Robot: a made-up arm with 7 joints. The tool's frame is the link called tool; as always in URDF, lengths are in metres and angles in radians. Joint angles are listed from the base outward.
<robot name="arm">
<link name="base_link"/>
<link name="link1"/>
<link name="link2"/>
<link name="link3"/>
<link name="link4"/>
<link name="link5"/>
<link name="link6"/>
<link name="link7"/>
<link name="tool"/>
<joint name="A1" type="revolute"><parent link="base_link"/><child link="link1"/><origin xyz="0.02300 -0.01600 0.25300"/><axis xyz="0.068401 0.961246 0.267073"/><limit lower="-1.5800" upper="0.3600"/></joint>
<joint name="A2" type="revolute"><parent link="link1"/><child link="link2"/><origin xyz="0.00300 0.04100 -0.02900"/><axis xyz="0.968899 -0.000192 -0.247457"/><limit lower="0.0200" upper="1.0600"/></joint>
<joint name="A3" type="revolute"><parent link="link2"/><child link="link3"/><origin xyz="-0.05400 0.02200 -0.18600"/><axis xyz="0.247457 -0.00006 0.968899"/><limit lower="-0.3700" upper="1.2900"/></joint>
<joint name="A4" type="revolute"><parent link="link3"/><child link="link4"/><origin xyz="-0.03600 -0.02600 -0.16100"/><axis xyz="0.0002 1 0.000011"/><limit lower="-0.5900" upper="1.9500"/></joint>
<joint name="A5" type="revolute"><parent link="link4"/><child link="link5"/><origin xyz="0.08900 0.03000 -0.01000"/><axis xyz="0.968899 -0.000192 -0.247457"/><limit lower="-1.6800" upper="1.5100"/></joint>
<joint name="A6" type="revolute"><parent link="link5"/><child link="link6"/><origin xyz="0.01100 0.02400 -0.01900"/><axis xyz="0.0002 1 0.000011"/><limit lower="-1.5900" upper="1.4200"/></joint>
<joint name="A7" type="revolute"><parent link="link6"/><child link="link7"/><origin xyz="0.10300 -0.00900 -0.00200"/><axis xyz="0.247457 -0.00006 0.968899"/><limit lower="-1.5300" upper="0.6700"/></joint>
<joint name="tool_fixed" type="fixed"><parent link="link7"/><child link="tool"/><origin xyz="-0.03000 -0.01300 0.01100" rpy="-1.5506 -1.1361 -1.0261"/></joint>
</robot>
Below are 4 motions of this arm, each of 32 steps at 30 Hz.
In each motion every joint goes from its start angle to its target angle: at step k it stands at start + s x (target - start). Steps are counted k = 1, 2, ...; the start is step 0. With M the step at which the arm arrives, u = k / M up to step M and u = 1 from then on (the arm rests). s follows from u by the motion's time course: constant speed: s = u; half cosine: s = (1 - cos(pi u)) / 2; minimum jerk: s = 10 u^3 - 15 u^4 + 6 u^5.
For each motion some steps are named. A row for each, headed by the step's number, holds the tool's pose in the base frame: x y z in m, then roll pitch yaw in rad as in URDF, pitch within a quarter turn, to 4 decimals.
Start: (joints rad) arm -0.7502 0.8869 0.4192 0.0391 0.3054 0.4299 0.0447
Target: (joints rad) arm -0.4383 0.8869 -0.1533 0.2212 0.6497 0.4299 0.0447
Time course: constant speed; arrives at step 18
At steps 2, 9, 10, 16, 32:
2: 0.3294 0.3262 0.1605 -0.4857 -0.3220 -1.1689
9: 0.3241 0.3193 0.0986 -0.7186 -0.0170 -1.1172
10: 0.3219 0.3184 0.0893 -0.7494 0.0279 -1.1188
16: 0.3005 0.3135 0.0332 -0.9391 0.2950 -1.1761
32: 0.2902 0.3121 0.0147 -1.0087 0.3803 -1.2154

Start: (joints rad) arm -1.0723 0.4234 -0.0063 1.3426 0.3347 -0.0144 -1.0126
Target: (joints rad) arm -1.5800 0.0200 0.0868 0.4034 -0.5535 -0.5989 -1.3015
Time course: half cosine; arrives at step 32
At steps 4, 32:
4: 0.5010 0.1789 0.0041 -2.1876 -0.7548 -1.4859
32: 0.4876 -0.0305 0.3036 -0.4297 0.2468 2.5695

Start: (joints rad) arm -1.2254 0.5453 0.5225 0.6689 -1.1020 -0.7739 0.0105
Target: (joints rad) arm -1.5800 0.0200 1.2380 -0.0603 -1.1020 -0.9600 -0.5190
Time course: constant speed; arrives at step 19
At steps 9, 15, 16, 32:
9: 0.4285 0.1804 0.1823 1.6883 0.2813 -3.0450
15: 0.4223 0.1245 0.1771 1.8901 0.4850 -2.7671
16: 0.4206 0.1144 0.1759 1.9309 0.4998 -2.7104
32: 0.4144 0.0830 0.1719 2.0510 0.5095 -2.5359

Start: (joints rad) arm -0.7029 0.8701 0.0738 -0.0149 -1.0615 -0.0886 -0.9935
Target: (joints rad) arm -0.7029 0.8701 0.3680 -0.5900 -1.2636 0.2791 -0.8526
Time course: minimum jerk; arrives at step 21
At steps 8, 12, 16, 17, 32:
8: 0.3244 0.2854 0.1615 -0.3305 -0.6208 2.9147
12: 0.3035 0.2682 0.1806 -0.3639 -0.5614 2.8451
16: 0.2835 0.2535 0.1921 -0.4261 -0.5237 2.8166
17: 0.2804 0.2513 0.1934 -0.4376 -0.5188 2.8145
32: 0.2764 0.2484 0.1950 -0.4528 -0.5130 2.8127

